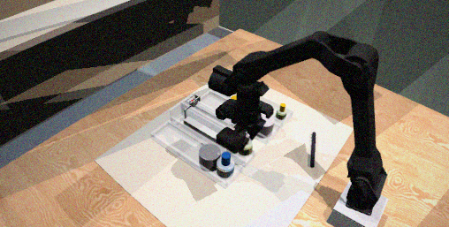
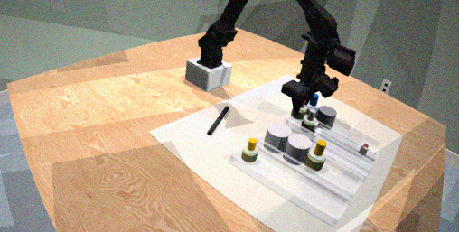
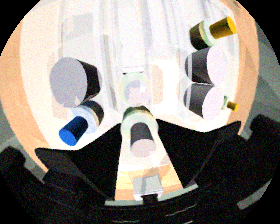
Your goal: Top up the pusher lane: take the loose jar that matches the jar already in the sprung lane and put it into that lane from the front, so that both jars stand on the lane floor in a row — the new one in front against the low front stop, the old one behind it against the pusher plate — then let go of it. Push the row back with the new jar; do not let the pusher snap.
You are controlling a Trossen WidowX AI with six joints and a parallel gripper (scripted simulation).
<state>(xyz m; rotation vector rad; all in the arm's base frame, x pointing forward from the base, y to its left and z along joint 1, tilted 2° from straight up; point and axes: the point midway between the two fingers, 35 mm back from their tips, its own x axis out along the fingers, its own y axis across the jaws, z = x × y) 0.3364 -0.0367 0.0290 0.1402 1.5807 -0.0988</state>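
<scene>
Right now my gripper tip is 15 cm short of the clear rack, 5 cm to the left of it and 3 cm above it. Round my gripper tip: black pen: 17 cm behind, 13 cm to the right, 5 cm below.
</scene>
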